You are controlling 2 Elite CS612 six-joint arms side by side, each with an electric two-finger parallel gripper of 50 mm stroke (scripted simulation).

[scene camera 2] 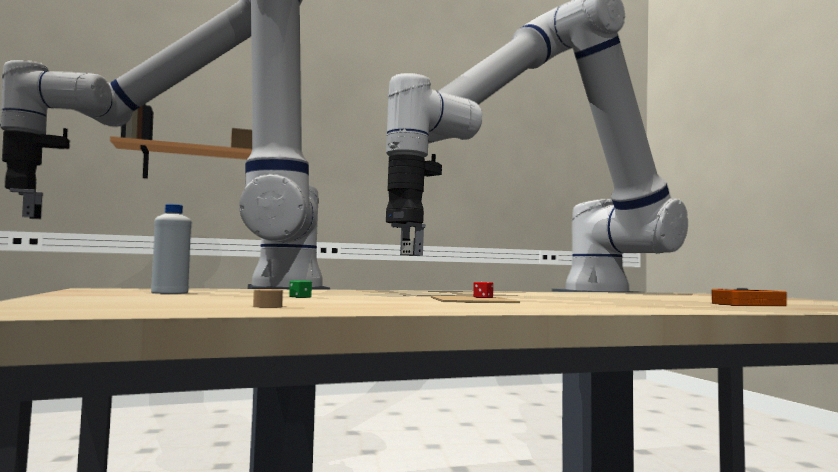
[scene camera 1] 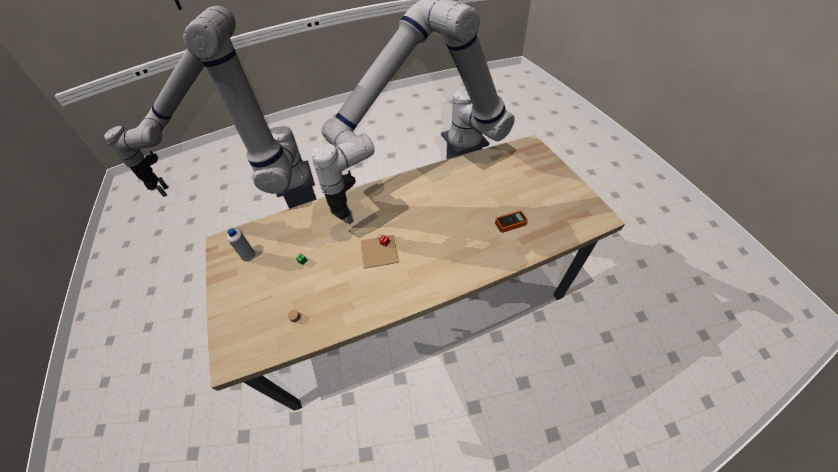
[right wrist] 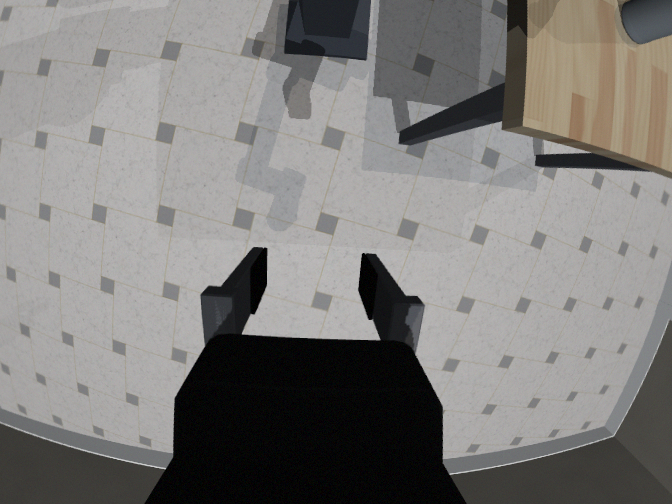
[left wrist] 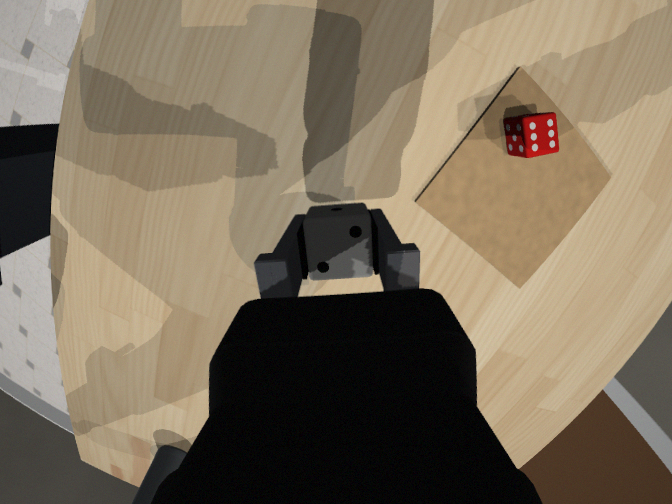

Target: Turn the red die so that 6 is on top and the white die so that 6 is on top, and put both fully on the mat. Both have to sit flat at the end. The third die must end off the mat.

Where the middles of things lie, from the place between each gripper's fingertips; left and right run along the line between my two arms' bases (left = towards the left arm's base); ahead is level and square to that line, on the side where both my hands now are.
Labels:
Right now my left hand [scene camera 2: 411, 255] is 120 mm to the right of the red die [left wrist: 536, 134], 100 mm short of it and 80 mm above it. Also, from my left hand: brown mat [scene camera 1: 374, 254] 130 mm ahead, 100 mm below, 90 mm to the left; orange multimeter [scene camera 2: 741, 296] 670 mm to the left, 170 mm ahead, 90 mm below; grey bottle [scene camera 2: 172, 235] 470 mm to the right, 30 mm behind, 20 mm below.
Now: the grey bottle 390 mm ahead of my right hand [scene camera 2: 31, 217], 370 mm to the left of it and 90 mm below it. Round my right hand: red die: 520 mm ahead, 960 mm to the left, 160 mm below; brown mat: 550 mm ahead, 930 mm to the left, 170 mm below.

